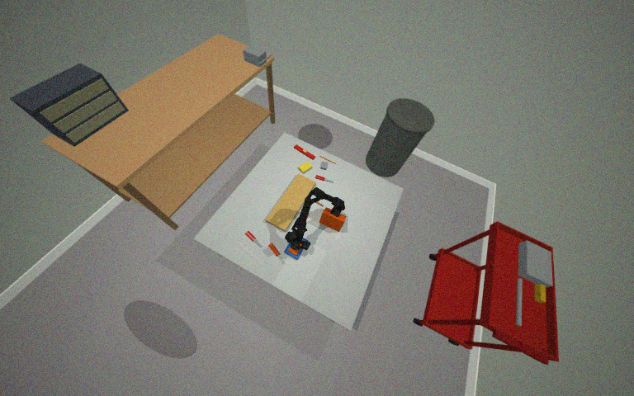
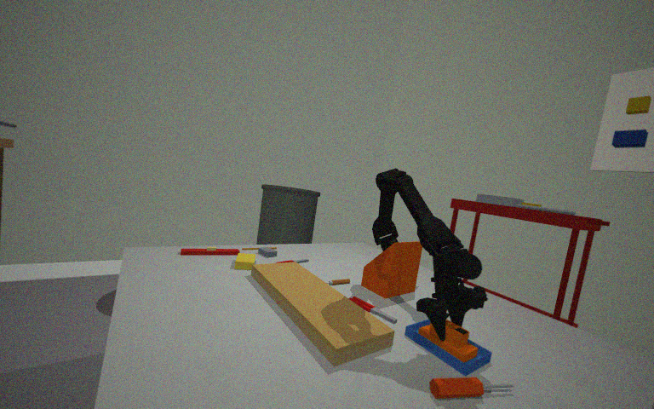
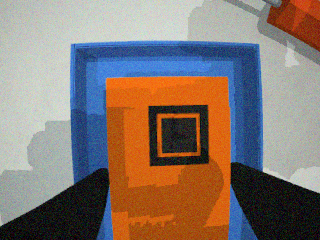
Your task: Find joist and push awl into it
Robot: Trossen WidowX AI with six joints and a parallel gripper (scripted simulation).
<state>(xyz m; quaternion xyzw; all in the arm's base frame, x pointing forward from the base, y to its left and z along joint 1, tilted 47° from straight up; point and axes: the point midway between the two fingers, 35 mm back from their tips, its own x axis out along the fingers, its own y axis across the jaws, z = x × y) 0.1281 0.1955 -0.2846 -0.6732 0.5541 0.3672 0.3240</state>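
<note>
Right now the orange stud finder is 2 cm above my gripper tip and 1 cm to the left of it. From my gripper tip the other things lie so: yellow block: 67 cm to the right, 37 cm ahead, 2 cm below; then awl: 42 cm to the right, 10 cm ahead, 2 cm below; then blue tray: 2 cm below, 1 cm to the right.
</note>
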